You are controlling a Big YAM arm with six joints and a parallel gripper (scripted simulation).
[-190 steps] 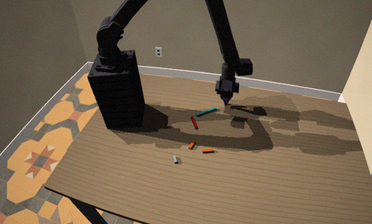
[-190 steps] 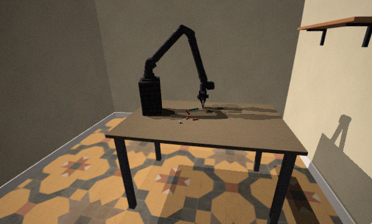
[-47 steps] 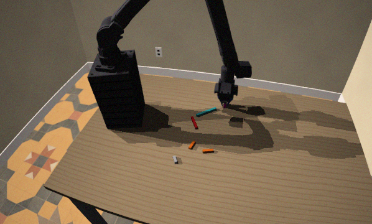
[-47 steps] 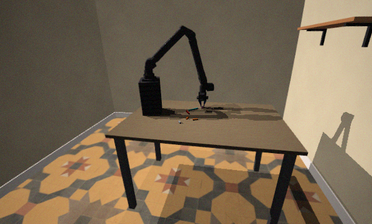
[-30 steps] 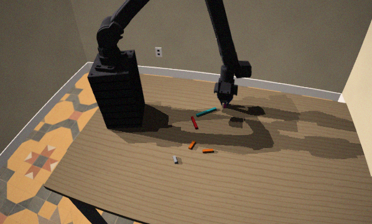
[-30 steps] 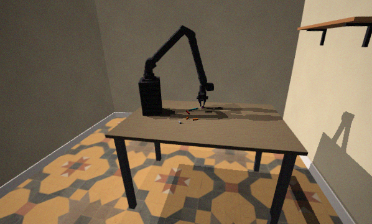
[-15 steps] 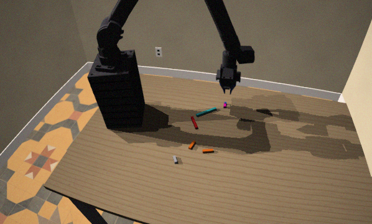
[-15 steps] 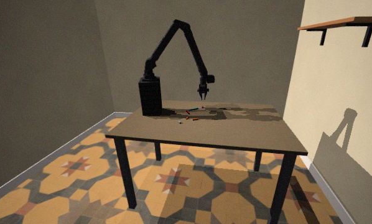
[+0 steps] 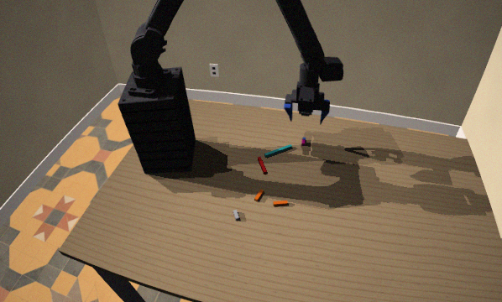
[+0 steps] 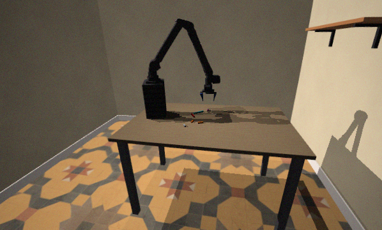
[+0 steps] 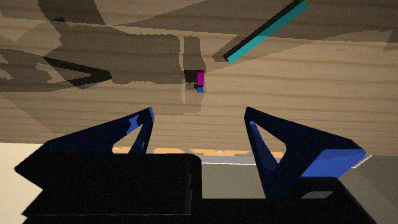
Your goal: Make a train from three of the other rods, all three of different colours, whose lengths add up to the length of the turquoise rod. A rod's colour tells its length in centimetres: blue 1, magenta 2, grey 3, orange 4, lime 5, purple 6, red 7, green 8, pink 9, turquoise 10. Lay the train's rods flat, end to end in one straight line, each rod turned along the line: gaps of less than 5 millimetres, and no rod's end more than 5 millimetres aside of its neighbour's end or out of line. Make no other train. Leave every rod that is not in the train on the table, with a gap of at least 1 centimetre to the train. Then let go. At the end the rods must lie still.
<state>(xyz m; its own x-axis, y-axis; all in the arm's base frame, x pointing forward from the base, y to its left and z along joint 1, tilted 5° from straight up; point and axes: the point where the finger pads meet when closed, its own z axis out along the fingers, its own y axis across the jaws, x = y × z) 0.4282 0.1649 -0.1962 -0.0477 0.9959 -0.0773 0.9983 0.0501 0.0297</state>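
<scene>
Now: the red rod 11 cm behind my hand, 14 cm to the right of it and 10 cm below it. Also, from my hand: magenta rod: 10 cm below; then turquoise rod: 8 cm behind, 6 cm to the right, 10 cm below; then blue rod: 1 cm to the left, 10 cm below.
</scene>
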